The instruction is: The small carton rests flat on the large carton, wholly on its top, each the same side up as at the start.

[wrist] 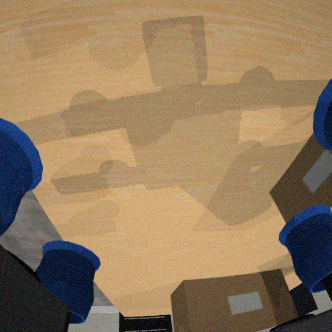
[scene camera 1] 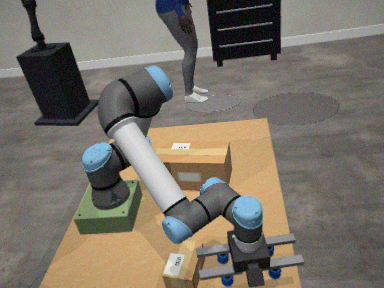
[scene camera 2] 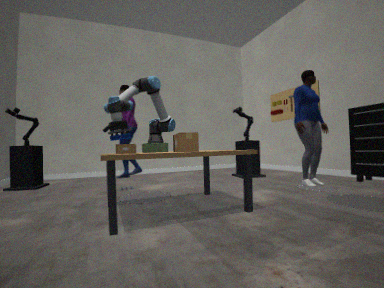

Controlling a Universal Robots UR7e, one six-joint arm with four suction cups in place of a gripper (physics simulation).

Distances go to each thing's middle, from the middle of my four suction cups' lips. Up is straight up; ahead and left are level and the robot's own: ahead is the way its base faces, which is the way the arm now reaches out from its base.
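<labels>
My suction cup is 8 cm above the small carton [wrist: 296,190], and at the same time 22 cm past it and 2 cm to the right of it. The large carton [scene camera 1: 191,163] is 4 cm below my suction cup, 30 cm behind it and 50 cm to the left of it.
</labels>
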